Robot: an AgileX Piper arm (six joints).
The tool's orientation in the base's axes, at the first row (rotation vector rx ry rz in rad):
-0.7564 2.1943 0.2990
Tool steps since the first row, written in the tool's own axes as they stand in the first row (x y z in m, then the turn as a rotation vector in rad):
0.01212 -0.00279 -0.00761 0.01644 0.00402 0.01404
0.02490 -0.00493 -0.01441 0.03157 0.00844 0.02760
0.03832 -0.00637 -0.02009 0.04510 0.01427 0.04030
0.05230 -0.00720 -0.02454 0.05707 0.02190 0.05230
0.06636 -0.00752 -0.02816 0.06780 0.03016 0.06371
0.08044 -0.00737 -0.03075 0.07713 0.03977 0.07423
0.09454 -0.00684 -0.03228 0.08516 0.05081 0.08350
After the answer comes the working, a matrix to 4 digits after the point.
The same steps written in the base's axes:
-0.00919 -0.01065 -0.00385 -0.00249 0.00237 -0.02172
-0.01862 -0.02070 -0.00875 -0.00483 0.00540 -0.04216
-0.02814 -0.02999 -0.01489 -0.00771 0.00985 -0.06087
-0.03757 -0.03849 -0.02229 -0.01129 0.01609 -0.07801
-0.04685 -0.04625 -0.03031 -0.01497 0.02310 -0.09385
-0.05581 -0.05320 -0.03906 -0.01928 0.03138 -0.10809
-0.06436 -0.05940 -0.04854 -0.02454 0.04080 -0.12058

The tool's axes in the first row as the columns of a matrix, in the base's axes (rounded; the answer above uses it unrounded):
-0.5185 -0.6057 0.6035
-0.4221 0.7952 0.4353
-0.7436 -0.0290 -0.6680

